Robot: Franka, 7 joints.
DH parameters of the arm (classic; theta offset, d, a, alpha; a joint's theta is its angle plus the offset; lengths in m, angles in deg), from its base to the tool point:
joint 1: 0 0.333 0 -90
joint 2: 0 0 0 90
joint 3: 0 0.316 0.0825 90
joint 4: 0 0 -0.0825 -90
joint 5: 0 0.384 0 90
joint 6: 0 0 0.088 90
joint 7: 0 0.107 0 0
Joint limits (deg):
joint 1: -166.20..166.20
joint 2: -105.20..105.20
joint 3: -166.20..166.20
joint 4: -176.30..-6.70
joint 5: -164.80..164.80
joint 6: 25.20..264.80
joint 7: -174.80..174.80
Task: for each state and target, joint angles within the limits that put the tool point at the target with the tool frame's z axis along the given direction. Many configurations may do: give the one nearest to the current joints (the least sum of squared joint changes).
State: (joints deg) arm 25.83 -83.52 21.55 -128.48 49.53 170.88 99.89
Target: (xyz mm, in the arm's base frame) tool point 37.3 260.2 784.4 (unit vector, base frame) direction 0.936 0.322 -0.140
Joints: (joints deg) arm 0.40 -82.14 29.61 -132.12 24.78 138.18 99.89
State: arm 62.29 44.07 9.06 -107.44 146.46 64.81 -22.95
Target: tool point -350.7 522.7 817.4 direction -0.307 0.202 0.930
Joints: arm 90.82 12.14 38.05 -74.60 164.80 116.00 -22.95
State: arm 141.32 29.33 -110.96 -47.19 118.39 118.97 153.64
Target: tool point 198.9 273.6 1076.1 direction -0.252 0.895 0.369
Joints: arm 145.77 23.37 -139.69 -59.39 124.27 108.45 153.64
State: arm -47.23 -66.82 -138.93 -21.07 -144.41 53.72 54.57
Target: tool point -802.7 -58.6 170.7 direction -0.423 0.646 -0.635
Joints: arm -22.06 -86.61 -110.11 -54.58 -127.11 101.37 54.57
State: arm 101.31 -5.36 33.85 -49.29 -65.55 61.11 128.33
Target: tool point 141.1 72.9 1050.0 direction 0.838 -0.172 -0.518
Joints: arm 83.64 -20.58 0.46 -46.02 -80.17 59.59 128.33
